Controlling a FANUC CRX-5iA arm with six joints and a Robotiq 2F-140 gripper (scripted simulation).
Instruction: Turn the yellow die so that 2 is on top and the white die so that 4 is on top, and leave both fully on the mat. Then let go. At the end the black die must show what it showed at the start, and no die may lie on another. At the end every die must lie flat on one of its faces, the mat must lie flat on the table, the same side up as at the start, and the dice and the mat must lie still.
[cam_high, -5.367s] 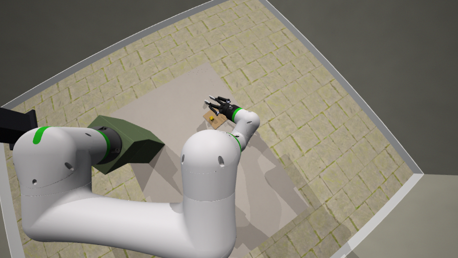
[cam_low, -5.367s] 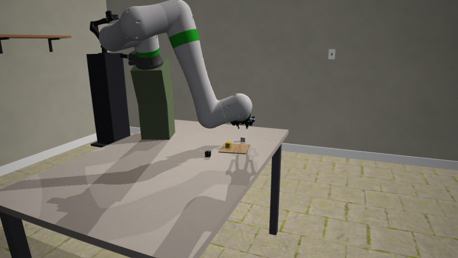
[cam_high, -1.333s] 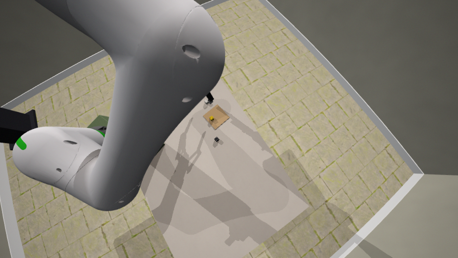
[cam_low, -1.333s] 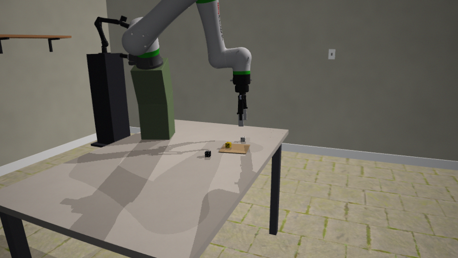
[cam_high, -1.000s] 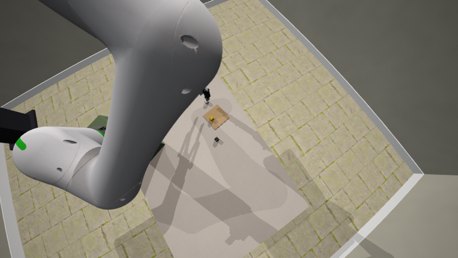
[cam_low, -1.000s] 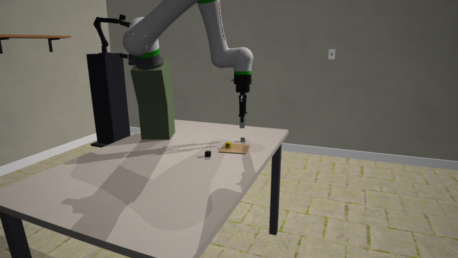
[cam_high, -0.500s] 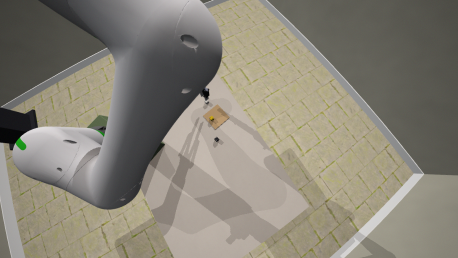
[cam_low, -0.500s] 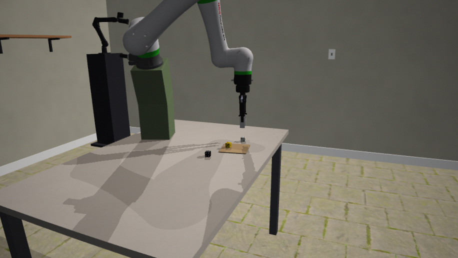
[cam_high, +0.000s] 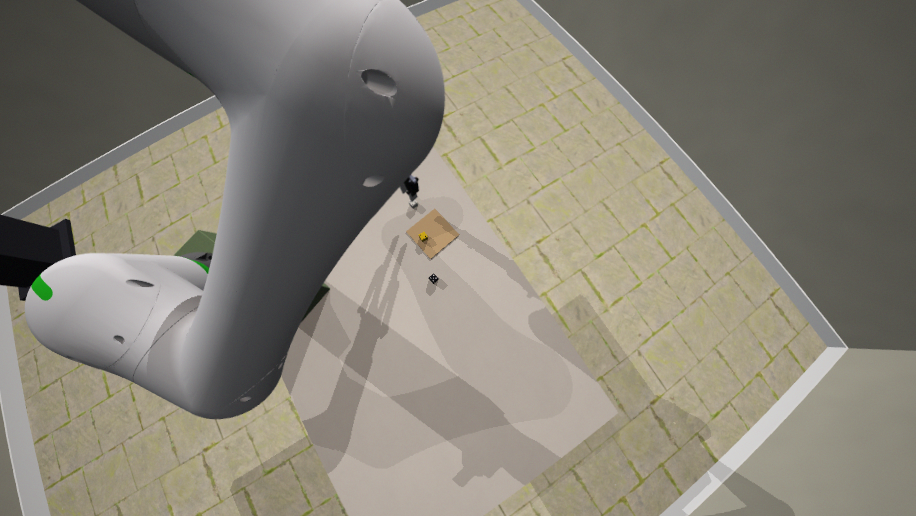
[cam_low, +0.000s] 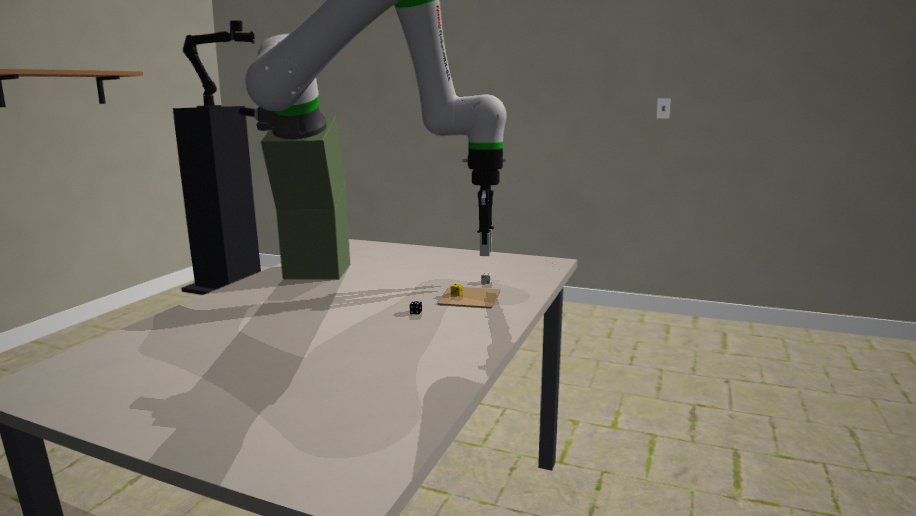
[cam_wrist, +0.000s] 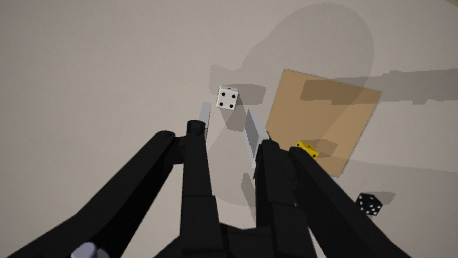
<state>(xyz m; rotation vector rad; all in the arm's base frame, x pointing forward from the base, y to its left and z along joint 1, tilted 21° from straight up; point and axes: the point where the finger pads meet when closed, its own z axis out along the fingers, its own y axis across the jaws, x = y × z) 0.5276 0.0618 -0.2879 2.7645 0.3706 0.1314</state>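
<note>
Right now the white die is 100 mm below my hand. The rest, counted from my hand: tan mat: 10 mm ahead, 140 mm to the right, 110 mm below; black die: 80 mm behind, 290 mm to the right, 100 mm below; yellow die: 30 mm behind, 140 mm to the right, 100 mm below.
</note>
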